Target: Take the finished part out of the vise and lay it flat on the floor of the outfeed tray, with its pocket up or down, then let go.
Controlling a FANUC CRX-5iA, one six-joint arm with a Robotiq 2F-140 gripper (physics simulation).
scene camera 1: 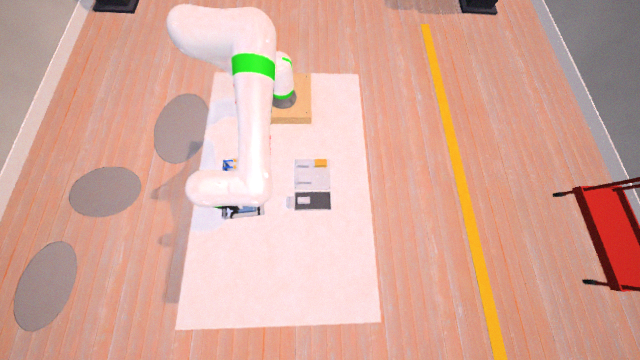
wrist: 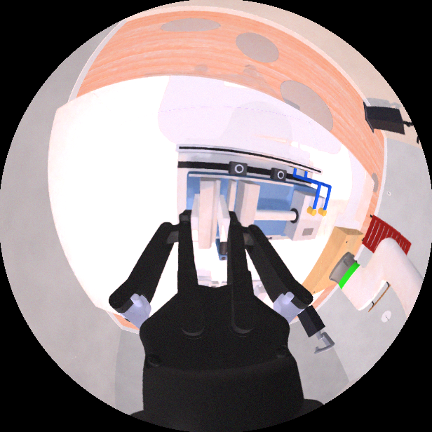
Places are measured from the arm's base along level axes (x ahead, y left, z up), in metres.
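Pixels of known places: arm's base, link origin: [scene camera 1: 283,98].
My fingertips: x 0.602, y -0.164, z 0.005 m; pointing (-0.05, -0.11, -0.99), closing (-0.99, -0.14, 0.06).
For each thing: its top centre in the pictures, then the offset to it from my fingertips. "*": a spot on its surface instead.
- vise, surface spot: [scene camera 1: 252,208] * 0.017 m ahead, 0.061 m left, 0.009 m down
- pale tray, surface spot: [scene camera 1: 310,176] * 0.154 m back, 0.329 m left, 0.023 m down
- small pale item, top centre: [scene camera 1: 289,201] 0.025 m back, 0.233 m left, 0.024 m down
The finished part [wrist: 206,231] appears in the wrist view as a pale upright block in the vise [wrist: 302,220] [scene camera 1: 252,208], left of the wide pale jaw. My gripper [wrist: 208,203] is shut on it, with one pad on each side. Its lower end is hidden. In the scene view the arm covers most of the vise and gripper. Right of the vise there, a dark-floored tray [scene camera 1: 321,201] holds a small pale block, and a pale tray [scene camera 1: 312,175] with an orange corner block adjoins it. I cannot tell which one is the outfeed tray.
Blue hoses [wrist: 327,197] with yellow fittings rise at the vise's right end in the wrist view. A small pale item [scene camera 1: 290,202] stands left of the dark tray. The robot's wooden base [scene camera 1: 300,112] is behind. A red cart [scene camera 1: 593,237] stands far right, past the yellow floor line [scene camera 1: 457,155].
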